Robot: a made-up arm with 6 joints. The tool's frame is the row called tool.
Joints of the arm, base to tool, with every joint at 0 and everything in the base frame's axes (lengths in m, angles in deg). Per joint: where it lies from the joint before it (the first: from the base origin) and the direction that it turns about. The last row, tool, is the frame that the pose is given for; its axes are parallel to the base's.
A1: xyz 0 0 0.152 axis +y
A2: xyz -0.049 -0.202 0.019 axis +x
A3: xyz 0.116 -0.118 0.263 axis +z
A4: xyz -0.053 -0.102 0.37 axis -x
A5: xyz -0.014 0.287 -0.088 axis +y
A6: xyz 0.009 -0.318 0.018 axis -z
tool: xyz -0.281 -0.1 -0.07
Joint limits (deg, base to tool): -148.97..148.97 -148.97..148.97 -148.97..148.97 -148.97..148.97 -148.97..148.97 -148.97..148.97
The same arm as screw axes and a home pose.
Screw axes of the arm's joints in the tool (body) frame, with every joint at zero. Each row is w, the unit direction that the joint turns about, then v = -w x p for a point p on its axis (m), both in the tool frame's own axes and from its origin. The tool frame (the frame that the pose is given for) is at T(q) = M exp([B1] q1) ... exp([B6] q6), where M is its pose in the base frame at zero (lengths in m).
B1: w 0 1 0 v 0.5120 0.0000 0.2720
B2: w 1 0 0 v 0.0000 -0.4930 -0.3510
B3: w 0 0 1 v 0.2330 -0.3390 0.0000
B4: w -1 0 0 v 0.0000 -0.1400 0.1310
B5: w 0 1 0 v -0.0520 0.0000 0.2720
B6: w 0 0 -1 v -0.1000 0.2810 0.0000
M: xyz -0.2720 -0.5530 0.6640 (m) quaternion w x y z 1 0 0 0
Joint limits (rad, base to tool): -2.6000..2.6000 -2.6000..2.6000 -2.6000..2.6000 -2.6000..2.6000 -2.6000..2.6000 -2.6000..2.6000

